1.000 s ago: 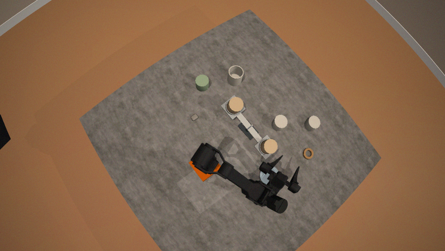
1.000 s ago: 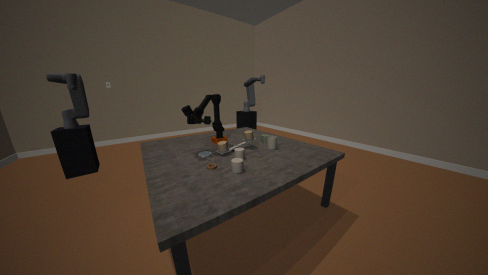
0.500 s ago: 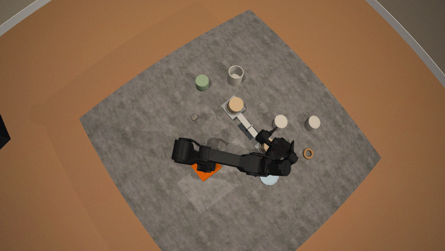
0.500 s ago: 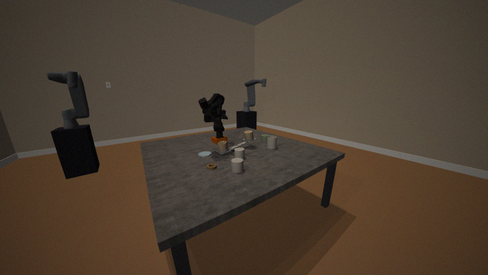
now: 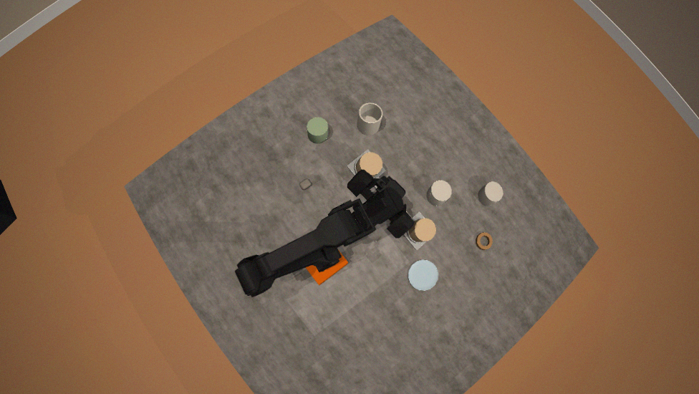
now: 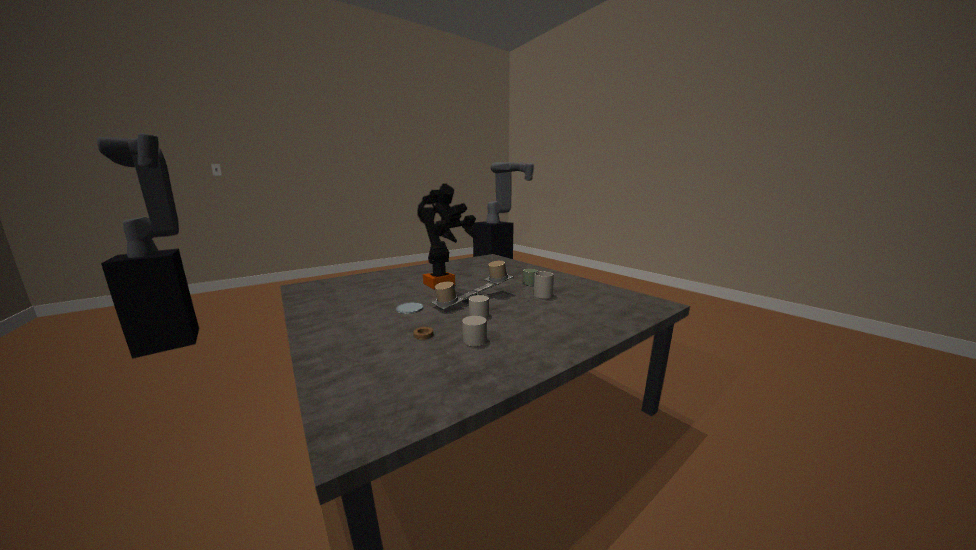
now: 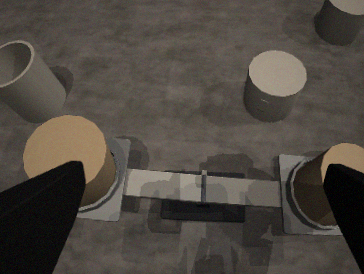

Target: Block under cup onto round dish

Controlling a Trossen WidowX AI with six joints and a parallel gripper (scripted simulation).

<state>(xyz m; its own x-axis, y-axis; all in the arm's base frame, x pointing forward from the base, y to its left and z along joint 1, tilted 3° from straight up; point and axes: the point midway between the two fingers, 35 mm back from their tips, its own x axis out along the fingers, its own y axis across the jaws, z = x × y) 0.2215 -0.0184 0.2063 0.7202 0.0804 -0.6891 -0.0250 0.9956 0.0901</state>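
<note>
Now: the teal block 40 mm ahead of my gripper tip, 130 mm to the right of it and 200 mm below it. Also, from my gripper tip: pale blue round dish: 40 mm behind, 240 mm to the right, 240 mm below; then tan cup: 50 mm ahead, 140 mm to the left, 130 mm below; then small balance: 50 mm ahead, 10 mm to the left, 200 mm below.
</note>
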